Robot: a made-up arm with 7 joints. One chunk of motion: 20 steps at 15 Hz.
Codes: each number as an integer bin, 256 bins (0 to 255) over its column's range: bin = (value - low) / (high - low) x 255, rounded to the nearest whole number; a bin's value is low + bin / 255 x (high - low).
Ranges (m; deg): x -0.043..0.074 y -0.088..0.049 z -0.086..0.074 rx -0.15..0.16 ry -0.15..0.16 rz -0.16..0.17
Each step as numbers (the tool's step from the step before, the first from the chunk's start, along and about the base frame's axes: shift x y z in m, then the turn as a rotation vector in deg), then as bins.
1 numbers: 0.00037 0.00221 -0.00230 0.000 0.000 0.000
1 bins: 95 168 133 123 123 124
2 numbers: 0.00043 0.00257 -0.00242 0.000 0.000 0.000
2 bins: 95 169 133 123 123 124
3 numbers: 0.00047 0.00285 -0.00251 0.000 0.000 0.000
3 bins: 95 169 133 123 123 124
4 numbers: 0.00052 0.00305 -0.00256 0.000 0.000 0.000
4 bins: 95 169 133 123 123 124
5 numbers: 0.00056 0.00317 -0.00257 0.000 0.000 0.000
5 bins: 95 170 133 123 123 124
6 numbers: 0.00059 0.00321 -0.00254 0.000 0.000 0.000
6 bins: 95 170 133 123 123 124
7 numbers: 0.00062 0.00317 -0.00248 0.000 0.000 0.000
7 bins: 95 170 133 123 123 124
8 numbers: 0.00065 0.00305 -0.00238 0.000 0.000 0.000
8 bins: 95 169 133 123 123 124
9 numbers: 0.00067 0.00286 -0.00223 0.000 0.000 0.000
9 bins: 95 169 134 123 123 124
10 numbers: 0.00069 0.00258 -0.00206 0.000 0.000 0.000
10 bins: 95 169 134 123 123 124
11 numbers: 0.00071 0.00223 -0.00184 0.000 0.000 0.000
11 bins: 95 168 134 123 123 124
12 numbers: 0.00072 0.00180 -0.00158 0.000 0.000 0.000
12 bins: 95 167 135 123 123 124
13 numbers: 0.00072 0.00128 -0.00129 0.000 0.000 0.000
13 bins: 95 166 135 123 123 124
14 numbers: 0.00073 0.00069 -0.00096 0.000 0.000 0.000
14 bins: 95 165 136 123 123 124
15 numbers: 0.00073 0.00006 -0.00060 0.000 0.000 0.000
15 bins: 95 164 136 123 123 124
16 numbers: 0.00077 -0.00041 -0.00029 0.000 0.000 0.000
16 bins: 95 163 137 123 123 124
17 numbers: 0.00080 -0.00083 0.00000 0.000 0.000 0.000
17 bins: 95 162 137 123 123 124
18 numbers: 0.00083 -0.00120 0.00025 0.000 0.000 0.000
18 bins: 96 162 137 123 123 124
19 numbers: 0.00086 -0.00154 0.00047 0.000 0.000 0.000
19 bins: 96 161 138 123 123 124
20 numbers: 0.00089 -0.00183 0.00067 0.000 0.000 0.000
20 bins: 96 160 138 123 123 124
